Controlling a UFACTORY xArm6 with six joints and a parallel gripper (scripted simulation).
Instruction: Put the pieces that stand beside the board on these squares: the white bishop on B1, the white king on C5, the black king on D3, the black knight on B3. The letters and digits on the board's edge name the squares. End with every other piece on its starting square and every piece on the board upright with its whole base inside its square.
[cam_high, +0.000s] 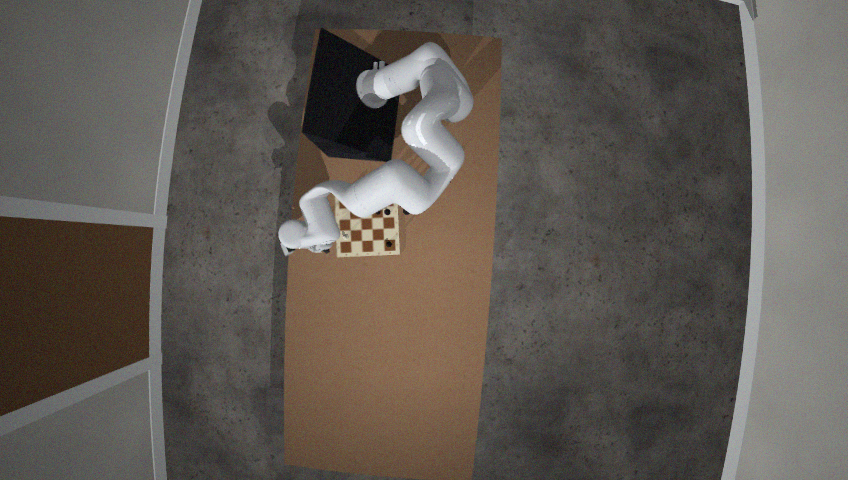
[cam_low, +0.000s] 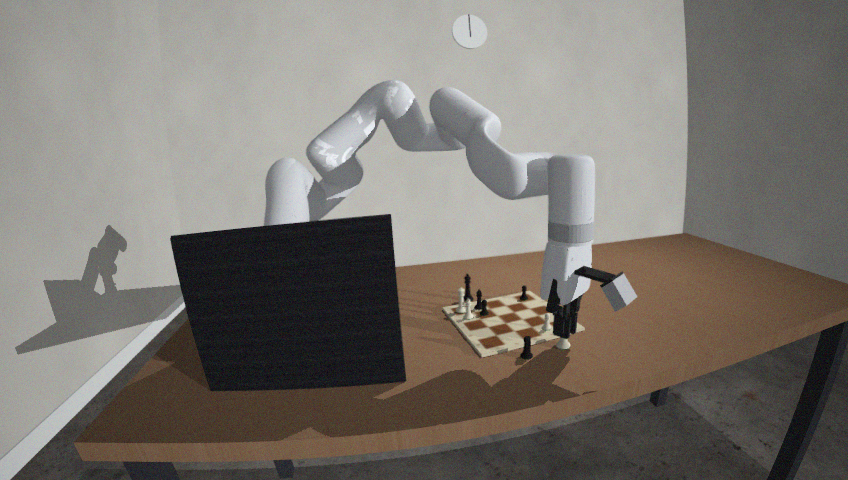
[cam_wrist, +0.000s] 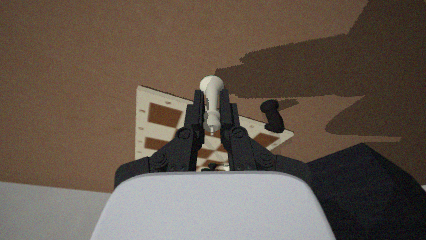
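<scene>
Now: the white pawn 6 cm to the left of my hand and 3 cm below it. From my hand the other things lie so: white king: 1 cm below; then chessboard: 13 cm to the left, 5 cm behind, 4 cm below; then black king: 27 cm to the left, 10 cm behind, 1 cm below.
</scene>
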